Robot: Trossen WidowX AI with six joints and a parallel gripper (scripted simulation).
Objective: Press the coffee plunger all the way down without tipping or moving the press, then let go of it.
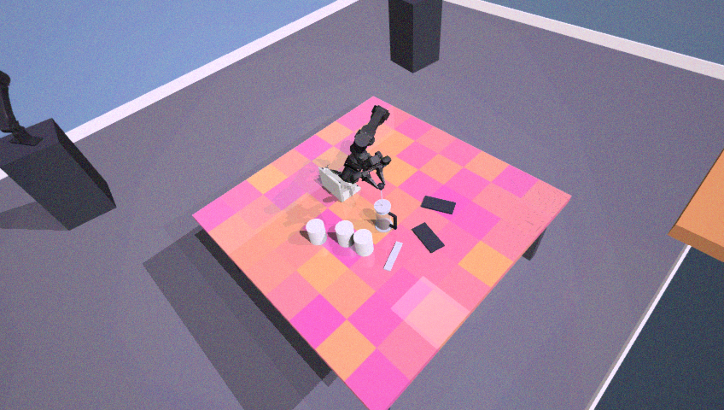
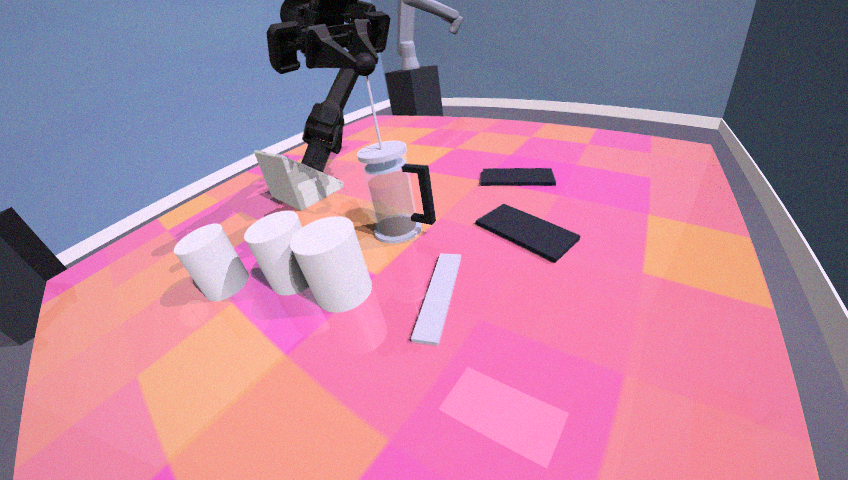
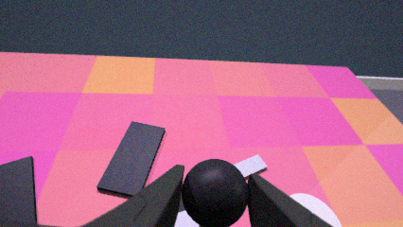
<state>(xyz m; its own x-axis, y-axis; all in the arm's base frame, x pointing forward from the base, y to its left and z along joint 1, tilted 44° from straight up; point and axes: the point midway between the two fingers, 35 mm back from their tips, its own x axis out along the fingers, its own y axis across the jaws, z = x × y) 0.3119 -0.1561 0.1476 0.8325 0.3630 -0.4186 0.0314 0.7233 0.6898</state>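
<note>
Right now my gripper tip is 1 cm short of the coffee press and 14 cm above it.
</note>
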